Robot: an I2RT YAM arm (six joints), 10 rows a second.
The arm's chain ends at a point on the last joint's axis. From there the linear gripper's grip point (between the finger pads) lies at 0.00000 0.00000 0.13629 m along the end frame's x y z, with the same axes.
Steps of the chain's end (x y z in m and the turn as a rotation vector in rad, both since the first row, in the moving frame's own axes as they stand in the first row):
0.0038 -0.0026 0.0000 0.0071 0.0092 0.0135
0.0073 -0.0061 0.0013 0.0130 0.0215 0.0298
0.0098 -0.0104 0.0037 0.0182 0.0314 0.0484
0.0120 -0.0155 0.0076 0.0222 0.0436 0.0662
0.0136 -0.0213 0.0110 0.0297 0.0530 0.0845
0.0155 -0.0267 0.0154 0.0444 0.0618 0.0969
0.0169 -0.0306 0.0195 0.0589 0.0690 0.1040
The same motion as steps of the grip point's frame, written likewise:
0.0051 -0.0036 0.0000 0.0071 0.0092 0.0135
0.0103 -0.0078 0.0013 0.0130 0.0215 0.0298
0.0141 -0.0128 0.0036 0.0182 0.0314 0.0484
0.0180 -0.0183 0.0074 0.0222 0.0436 0.0662
0.0210 -0.0250 0.0107 0.0297 0.0530 0.0845
0.0242 -0.0323 0.0150 0.0444 0.0618 0.0969
0.0267 -0.0381 0.0189 0.0589 0.0690 0.1040

